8 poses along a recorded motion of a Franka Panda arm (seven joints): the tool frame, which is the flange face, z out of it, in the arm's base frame.
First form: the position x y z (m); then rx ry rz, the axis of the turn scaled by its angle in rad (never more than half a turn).
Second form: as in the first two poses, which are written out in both.
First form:
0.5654, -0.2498, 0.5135, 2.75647, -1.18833, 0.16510
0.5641, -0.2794, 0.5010, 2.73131, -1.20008, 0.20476
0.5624, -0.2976, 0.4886, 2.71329, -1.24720, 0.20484
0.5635, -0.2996, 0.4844, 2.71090, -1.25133, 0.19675
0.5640, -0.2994, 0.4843, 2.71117, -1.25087, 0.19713
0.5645, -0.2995, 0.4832, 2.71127, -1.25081, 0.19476
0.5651, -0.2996, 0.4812, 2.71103, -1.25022, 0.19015
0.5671, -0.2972, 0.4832, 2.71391, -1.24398, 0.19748
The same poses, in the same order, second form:
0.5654, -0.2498, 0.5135, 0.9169, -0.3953, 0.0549, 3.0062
0.5641, -0.2794, 0.5010, 0.9134, -0.4013, 0.0685, 2.9903
0.5624, -0.2976, 0.4886, 0.9065, -0.4167, 0.0684, 2.9932
0.5635, -0.2996, 0.4844, 0.9060, -0.4182, 0.0658, 2.9922
0.5640, -0.2994, 0.4843, 0.9060, -0.4180, 0.0659, 2.9923
0.5645, -0.2995, 0.4832, 0.9061, -0.4180, 0.0651, 2.9922
0.5651, -0.2996, 0.4812, 0.9063, -0.4179, 0.0636, 2.9915
0.5671, -0.2972, 0.4832, 0.9071, -0.4158, 0.0660, 2.9920

